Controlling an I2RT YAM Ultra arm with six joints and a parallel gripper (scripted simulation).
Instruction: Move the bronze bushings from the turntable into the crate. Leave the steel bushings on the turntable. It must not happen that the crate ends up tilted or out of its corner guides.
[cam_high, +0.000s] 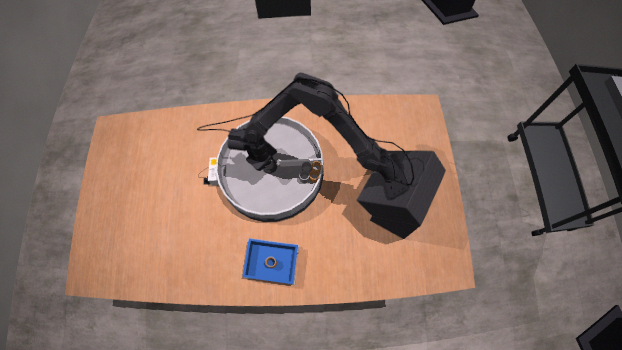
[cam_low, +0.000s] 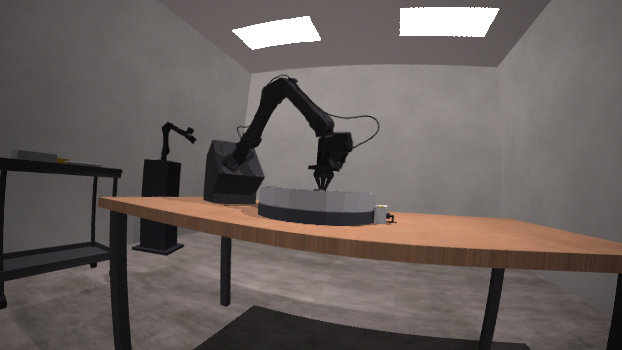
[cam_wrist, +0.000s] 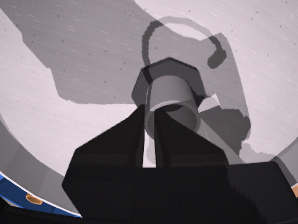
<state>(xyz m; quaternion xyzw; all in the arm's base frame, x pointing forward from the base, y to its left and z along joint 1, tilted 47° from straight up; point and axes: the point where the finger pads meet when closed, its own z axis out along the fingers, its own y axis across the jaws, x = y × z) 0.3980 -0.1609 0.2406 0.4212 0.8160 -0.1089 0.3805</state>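
Right now my hand is 20 mm past the round grey turntable, 10 mm to the left of it and 40 mm above it. Round my hand: blue crate (110 mm ahead, 350 mm to the left, 70 mm below).
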